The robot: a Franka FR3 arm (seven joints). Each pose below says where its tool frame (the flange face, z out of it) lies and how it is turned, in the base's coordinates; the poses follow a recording.
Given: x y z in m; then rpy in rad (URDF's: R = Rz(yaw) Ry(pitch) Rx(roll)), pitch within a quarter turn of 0, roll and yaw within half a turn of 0.
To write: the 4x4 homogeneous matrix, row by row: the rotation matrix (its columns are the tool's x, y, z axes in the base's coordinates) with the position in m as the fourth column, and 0 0 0 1 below. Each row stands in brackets. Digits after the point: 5 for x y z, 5 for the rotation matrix.
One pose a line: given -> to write
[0.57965 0.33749 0.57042 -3.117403 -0.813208 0.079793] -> [[0.68498 0.09720 0.72204 0.57965], [0.05477 -0.99513 0.08200 0.33749], [0.72650 -0.01662 -0.68697 0.57042], [0 0 0 1]]
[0.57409 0.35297 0.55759 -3.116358 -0.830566 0.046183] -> [[0.67374 0.06476 0.73613 0.57409], [0.03114 -0.99776 0.05928 0.35297], [0.73831 -0.01702 -0.67424 0.55759], [0 0 0 1]]
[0.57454 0.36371 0.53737 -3.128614 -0.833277 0.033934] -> [[0.67207 0.04352 0.73921 0.57454], [0.02281 -0.99901 0.03808 0.36371], [0.74014 -0.00873 -0.67240 0.53737], [0 0 0 1]]
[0.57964 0.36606 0.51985 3.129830 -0.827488 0.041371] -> [[0.67615 0.03270 0.73604 0.57964], [0.02799 -0.99943 0.01870 0.36606], [0.73623 0.00796 -0.67668 0.51985], [0 0 0 1]]
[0.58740 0.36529 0.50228 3.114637 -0.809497 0.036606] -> [[0.68940 0.01709 0.72418 0.58740], [0.02525 -0.99968 -0.00045 0.36529], [0.72394 0.01859 -0.68961 0.50228], [0 0 0 1]]
